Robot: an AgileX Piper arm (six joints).
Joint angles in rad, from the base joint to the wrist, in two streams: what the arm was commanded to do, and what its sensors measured. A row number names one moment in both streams.
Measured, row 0:
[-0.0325 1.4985 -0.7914 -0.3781 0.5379 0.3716]
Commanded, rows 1 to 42:
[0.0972 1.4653 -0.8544 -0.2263 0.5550 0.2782]
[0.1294 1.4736 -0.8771 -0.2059 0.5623 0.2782]
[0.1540 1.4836 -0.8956 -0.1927 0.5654 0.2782]
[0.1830 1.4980 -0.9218 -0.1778 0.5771 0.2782]
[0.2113 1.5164 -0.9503 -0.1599 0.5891 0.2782]
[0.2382 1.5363 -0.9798 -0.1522 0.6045 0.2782]
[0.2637 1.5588 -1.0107 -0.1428 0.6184 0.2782]
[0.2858 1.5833 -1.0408 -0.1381 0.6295 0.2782]
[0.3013 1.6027 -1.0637 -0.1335 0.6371 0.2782]
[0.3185 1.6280 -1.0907 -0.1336 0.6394 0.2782]
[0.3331 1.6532 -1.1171 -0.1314 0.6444 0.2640]
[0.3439 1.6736 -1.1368 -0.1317 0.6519 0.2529]
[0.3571 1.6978 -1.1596 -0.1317 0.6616 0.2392]
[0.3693 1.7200 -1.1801 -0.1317 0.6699 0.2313]
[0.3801 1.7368 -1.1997 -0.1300 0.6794 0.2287]
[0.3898 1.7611 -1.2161 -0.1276 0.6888 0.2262]
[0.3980 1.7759 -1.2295 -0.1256 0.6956 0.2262]
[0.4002 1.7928 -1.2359 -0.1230 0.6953 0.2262]
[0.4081 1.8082 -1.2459 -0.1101 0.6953 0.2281]
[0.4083 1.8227 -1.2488 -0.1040 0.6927 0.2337]
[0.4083 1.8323 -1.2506 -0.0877 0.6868 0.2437]
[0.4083 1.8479 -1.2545 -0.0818 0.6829 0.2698]
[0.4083 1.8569 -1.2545 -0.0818 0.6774 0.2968]
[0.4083 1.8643 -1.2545 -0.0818 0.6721 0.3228]
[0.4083 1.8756 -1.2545 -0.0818 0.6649 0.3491]
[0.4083 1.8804 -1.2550 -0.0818 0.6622 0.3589]
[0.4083 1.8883 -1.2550 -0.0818 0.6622 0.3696]
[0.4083 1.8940 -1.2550 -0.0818 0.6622 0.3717]
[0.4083 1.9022 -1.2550 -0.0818 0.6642 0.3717]
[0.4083 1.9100 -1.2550 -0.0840 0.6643 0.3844]
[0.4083 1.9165 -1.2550 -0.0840 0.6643 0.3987]
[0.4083 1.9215 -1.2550 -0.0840 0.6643 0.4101]
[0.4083 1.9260 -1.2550 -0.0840 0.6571 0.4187]
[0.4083 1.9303 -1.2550 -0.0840 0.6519 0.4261]
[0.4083 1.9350 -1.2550 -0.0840 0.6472 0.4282]
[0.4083 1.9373 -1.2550 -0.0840 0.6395 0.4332]
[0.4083 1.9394 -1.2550 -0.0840 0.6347 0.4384]
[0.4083 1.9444 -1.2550 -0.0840 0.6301 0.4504]
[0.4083 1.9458 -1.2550 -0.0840 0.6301 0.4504]
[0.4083 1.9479 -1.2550 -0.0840 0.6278 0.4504]
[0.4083 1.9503 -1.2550 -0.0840 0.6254 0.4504]
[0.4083 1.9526 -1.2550 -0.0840 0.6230 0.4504]
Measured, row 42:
[0.4070 1.9457 -1.2477 -0.0833 0.6384 0.4420]
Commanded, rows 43 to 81:
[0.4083 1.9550 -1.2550 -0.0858 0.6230 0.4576]
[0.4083 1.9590 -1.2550 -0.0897 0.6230 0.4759]
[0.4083 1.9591 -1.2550 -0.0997 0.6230 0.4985]
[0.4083 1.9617 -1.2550 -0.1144 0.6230 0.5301]
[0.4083 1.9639 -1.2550 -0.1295 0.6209 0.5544]
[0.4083 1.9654 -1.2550 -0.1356 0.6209 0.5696]
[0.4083 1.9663 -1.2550 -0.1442 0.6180 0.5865]
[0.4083 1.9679 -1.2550 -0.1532 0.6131 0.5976]
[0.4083 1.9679 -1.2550 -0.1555 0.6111 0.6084]
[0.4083 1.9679 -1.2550 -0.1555 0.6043 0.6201]
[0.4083 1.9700 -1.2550 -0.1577 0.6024 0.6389]
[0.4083 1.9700 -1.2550 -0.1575 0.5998 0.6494]
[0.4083 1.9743 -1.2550 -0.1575 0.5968 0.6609]
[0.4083 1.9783 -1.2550 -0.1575 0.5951 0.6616]
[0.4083 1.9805 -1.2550 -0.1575 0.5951 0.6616]
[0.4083 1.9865 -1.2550 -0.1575 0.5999 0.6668]
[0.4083 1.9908 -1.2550 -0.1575 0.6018 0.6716]
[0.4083 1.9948 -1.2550 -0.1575 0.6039 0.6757]
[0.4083 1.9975 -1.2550 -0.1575 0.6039 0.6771]
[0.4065 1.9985 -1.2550 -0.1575 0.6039 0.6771]
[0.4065 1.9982 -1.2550 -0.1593 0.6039 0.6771]
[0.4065 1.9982 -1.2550 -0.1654 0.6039 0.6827]
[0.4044 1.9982 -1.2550 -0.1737 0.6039 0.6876]
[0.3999 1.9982 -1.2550 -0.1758 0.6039 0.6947]
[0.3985 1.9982 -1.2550 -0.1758 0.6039 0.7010]
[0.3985 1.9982 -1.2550 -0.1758 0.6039 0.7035]
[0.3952 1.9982 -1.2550 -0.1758 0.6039 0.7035]
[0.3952 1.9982 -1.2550 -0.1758 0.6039 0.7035]
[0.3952 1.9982 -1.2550 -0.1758 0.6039 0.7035]
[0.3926 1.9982 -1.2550 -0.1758 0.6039 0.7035]
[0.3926 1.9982 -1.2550 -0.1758 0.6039 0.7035]
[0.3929 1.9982 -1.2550 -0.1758 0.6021 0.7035]
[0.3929 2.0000 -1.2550 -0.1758 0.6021 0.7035]
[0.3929 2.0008 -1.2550 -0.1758 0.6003 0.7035]
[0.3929 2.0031 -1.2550 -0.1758 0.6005 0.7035]
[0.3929 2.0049 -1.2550 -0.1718 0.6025 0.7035]
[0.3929 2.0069 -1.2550 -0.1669 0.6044 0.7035]
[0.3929 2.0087 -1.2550 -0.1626 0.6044 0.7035]
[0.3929 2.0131 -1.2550 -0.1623 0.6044 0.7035]
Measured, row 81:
[0.4008 2.0022 -1.2477 -0.1626 0.6049 0.6972]
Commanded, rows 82 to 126:
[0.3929 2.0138 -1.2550 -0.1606 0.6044 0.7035]
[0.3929 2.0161 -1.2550 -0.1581 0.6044 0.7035]
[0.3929 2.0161 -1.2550 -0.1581 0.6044 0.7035]
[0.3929 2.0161 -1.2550 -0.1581 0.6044 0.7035]
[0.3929 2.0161 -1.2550 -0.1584 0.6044 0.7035]
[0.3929 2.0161 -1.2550 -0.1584 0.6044 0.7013]
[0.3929 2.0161 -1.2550 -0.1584 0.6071 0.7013]
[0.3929 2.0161 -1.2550 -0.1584 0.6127 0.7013]
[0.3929 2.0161 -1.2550 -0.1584 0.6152 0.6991]
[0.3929 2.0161 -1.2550 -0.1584 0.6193 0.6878]
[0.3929 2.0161 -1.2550 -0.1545 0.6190 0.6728]
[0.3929 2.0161 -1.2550 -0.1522 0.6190 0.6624]
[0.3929 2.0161 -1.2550 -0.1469 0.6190 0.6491]
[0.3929 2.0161 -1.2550 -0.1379 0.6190 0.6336]
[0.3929 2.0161 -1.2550 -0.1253 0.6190 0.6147]
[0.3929 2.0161 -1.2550 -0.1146 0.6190 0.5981]
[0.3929 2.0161 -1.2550 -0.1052 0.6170 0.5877]
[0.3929 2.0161 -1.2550 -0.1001 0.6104 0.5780]
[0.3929 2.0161 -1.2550 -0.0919 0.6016 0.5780]
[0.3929 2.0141 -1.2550 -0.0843 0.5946 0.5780]
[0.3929 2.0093 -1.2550 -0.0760 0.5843 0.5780]
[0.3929 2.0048 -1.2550 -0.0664 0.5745 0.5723]
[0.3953 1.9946 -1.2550 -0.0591 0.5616 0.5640]
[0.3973 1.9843 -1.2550 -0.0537 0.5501 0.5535]
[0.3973 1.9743 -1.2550 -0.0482 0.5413 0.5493]
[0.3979 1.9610 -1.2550 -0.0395 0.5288 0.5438]
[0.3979 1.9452 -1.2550 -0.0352 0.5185 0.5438]
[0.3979 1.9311 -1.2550 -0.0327 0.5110 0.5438]
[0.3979 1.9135 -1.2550 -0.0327 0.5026 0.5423]
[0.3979 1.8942 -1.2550 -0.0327 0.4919 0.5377]
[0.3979 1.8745 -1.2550 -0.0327 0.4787 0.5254]
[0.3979 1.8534 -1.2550 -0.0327 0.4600 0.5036]
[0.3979 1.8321 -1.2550 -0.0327 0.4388 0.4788]
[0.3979 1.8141 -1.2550 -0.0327 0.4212 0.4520]
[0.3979 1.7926 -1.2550 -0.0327 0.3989 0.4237]
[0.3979 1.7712 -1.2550 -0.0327 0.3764 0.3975]
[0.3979 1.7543 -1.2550 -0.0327 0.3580 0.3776]
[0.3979 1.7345 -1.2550 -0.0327 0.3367 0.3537]
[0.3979 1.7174 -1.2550 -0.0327 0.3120 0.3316]
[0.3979 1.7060 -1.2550 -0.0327 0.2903 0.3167]
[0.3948 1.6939 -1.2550 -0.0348 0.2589 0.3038]
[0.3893 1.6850 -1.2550 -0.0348 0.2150 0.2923]
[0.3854 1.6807 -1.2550 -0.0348 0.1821 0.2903]
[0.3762 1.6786 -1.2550 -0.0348 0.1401 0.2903]
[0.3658 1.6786 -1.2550 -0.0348 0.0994 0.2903]
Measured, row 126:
[0.3992 1.6978 -1.2516 -0.0309 0.2477 0.3226]
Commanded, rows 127 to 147:
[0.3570 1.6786 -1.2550 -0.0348 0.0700 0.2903]
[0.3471 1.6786 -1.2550 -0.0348 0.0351 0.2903]
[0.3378 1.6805 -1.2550 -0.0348 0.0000 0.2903]
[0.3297 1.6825 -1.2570 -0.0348 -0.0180 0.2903]
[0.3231 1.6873 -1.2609 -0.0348 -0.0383 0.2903]
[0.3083 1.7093 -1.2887 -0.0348 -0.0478 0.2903]
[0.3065 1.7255 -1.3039 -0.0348 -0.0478 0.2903]
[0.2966 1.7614 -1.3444 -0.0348 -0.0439 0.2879]
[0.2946 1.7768 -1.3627 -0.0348 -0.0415 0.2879]
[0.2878 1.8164 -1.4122 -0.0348 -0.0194 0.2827]
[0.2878 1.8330 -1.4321 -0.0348 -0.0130 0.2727]
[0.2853 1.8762 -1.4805 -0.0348 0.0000 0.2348]
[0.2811 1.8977 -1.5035 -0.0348 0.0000 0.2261]
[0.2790 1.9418 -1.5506 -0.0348 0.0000 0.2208]
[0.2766 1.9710 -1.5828 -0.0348 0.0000 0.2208]
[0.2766 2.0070 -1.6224 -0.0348 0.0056 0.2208]
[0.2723 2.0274 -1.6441 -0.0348 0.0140 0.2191]
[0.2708 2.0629 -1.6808 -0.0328 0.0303 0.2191]
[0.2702 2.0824 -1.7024 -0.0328 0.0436 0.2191]
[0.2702 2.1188 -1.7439 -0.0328 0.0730 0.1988]
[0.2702 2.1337 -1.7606 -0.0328 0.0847 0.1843]
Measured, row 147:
[0.2791 2.0766 -1.6906 -0.0309 0.0434 0.2272]
